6 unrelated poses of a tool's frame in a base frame.
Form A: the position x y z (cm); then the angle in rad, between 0 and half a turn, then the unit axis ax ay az.
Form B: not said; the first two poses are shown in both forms.
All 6 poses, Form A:
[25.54 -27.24 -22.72 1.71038 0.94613 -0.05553 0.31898]
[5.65 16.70 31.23 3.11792 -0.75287 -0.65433 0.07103]
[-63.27 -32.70 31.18 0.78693 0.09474 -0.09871 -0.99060]
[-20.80 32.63 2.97 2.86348 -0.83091 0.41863 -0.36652]
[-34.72 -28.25 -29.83 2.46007 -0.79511 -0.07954 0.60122]
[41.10 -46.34 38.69 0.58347 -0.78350 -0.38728 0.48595]
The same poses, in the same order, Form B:
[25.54 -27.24 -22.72 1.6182 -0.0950 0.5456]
[5.65 16.70 31.23 -2.3474 -2.0401 0.2215]
[-63.27 -32.70 31.18 0.0746 -0.0777 -0.7795]
[-20.80 32.63 2.97 -2.3793 1.1987 -1.0495]
[-34.72 -28.25 -29.83 -1.9560 -0.1957 1.4790]
[41.10 -46.34 38.69 -0.4571 -0.2260 0.2835]

